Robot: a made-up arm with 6 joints. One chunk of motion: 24 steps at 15 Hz.
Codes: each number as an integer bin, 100 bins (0 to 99) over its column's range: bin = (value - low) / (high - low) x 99, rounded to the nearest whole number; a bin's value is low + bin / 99 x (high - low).
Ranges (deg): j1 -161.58..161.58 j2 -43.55..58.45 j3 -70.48..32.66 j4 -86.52..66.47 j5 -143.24..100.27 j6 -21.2..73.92
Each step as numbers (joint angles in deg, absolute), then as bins.
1 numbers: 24.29 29.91 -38.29 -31.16 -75.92 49.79
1 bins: 57 71 31 36 27 74
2 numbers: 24.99 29.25 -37.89 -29.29 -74.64 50.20
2 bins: 57 71 31 37 28 74
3 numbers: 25.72 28.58 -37.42 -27.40 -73.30 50.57
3 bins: 57 70 32 38 28 75
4 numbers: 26.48 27.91 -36.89 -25.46 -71.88 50.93
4 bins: 58 69 32 40 29 75
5 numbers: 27.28 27.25 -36.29 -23.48 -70.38 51.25
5 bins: 58 69 33 41 30 75
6 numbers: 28.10 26.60 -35.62 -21.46 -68.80 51.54
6 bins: 58 68 33 42 30 76
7 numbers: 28.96 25.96 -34.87 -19.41 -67.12 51.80
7 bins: 58 67 34 43 31 76
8 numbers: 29.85 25.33 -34.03 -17.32 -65.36 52.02
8 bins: 59 67 35 45 32 76
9 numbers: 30.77 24.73 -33.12 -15.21 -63.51 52.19
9 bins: 59 66 36 46 32 76
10 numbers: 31.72 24.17 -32.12 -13.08 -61.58 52.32
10 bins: 59 66 37 48 33 77
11 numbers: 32.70 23.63 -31.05 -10.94 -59.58 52.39
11 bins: 60 65 38 49 34 77
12 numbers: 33.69 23.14 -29.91 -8.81 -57.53 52.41
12 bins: 60 65 39 50 35 77
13 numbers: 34.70 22.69 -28.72 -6.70 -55.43 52.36
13 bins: 60 64 40 52 36 77
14 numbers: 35.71 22.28 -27.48 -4.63 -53.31 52.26
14 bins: 60 64 41 53 37 76
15 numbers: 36.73 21.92 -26.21 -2.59 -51.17 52.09
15 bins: 61 64 42 54 37 76
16 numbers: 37.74 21.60 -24.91 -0.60 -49.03 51.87
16 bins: 61 63 44 56 38 76
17 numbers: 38.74 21.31 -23.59 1.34 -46.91 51.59
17 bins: 61 63 45 57 39 76
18 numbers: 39.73 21.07 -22.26 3.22 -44.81 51.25
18 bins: 62 63 46 58 40 75
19 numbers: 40.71 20.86 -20.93 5.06 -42.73 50.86
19 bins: 62 63 48 59 41 75
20 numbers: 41.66 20.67 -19.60 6.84 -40.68 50.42
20 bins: 62 62 49 60 42 75
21 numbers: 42.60 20.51 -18.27 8.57 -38.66 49.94
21 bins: 63 62 50 62 43 74
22 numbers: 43.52 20.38 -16.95 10.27 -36.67 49.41
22 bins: 63 62 51 63 43 73
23 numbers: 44.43 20.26 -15.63 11.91 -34.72 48.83
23 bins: 63 62 53 64 44 73
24 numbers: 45.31 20.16 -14.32 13.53 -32.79 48.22
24 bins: 63 62 54 65 45 72
